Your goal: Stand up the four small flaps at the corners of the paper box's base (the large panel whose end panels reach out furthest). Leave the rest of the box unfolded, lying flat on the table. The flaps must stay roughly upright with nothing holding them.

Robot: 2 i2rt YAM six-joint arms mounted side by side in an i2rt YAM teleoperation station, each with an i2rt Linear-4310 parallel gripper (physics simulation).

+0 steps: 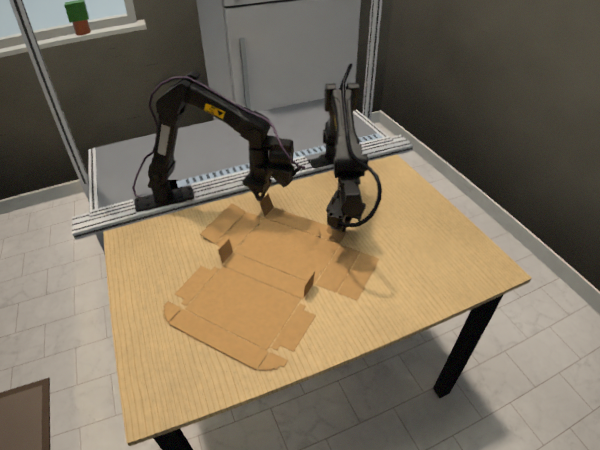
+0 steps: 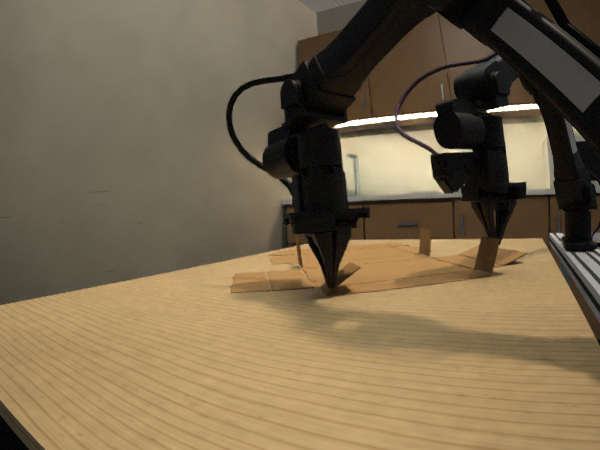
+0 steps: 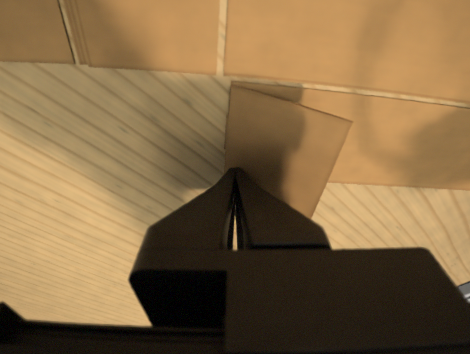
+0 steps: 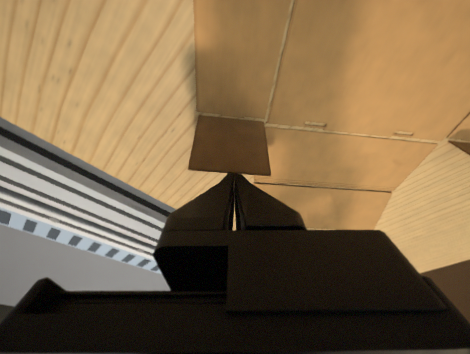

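The flat box's large base panel lies on the table. Three corner flaps stand roughly upright: one at the left, one at the front and one at the back. The fourth flap is raised but leans at a slant. My left gripper is shut and empty, its tips low at the outer side of the slanting flap. My right gripper is shut and empty, its tips at the back flap's top edge; touch is unclear.
End panels reach out from the base at left and right. The box's other large panel lies flat toward the front. The metal rail runs along the table's back edge.
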